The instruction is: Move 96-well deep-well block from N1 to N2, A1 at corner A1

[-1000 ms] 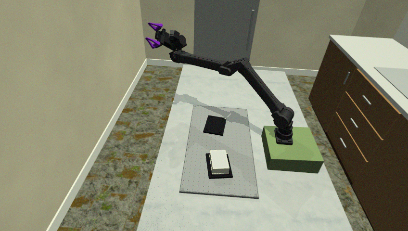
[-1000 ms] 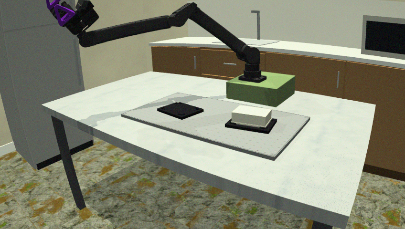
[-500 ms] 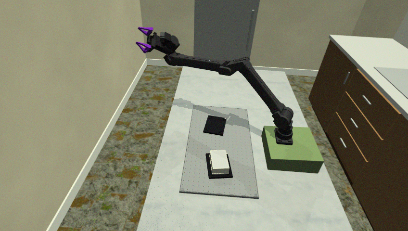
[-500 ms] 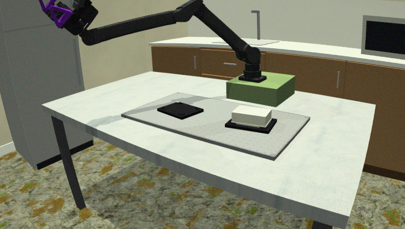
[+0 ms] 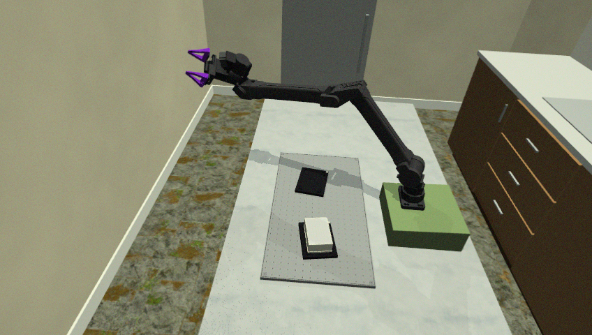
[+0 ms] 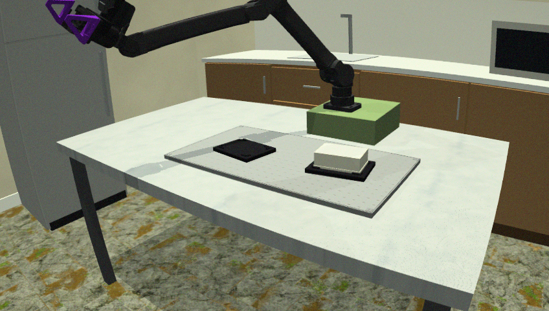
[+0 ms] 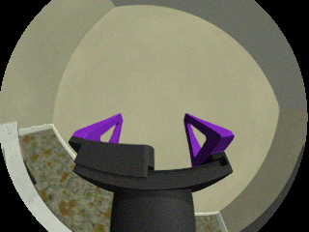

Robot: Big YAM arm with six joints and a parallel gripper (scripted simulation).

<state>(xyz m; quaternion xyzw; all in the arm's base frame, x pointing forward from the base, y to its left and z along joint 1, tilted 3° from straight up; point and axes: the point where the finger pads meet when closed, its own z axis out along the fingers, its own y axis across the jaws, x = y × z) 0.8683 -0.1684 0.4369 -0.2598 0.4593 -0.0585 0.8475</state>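
Now: hand 550 mm past the white deep-well block, 440 mm above it and 370 mm to the right of it.
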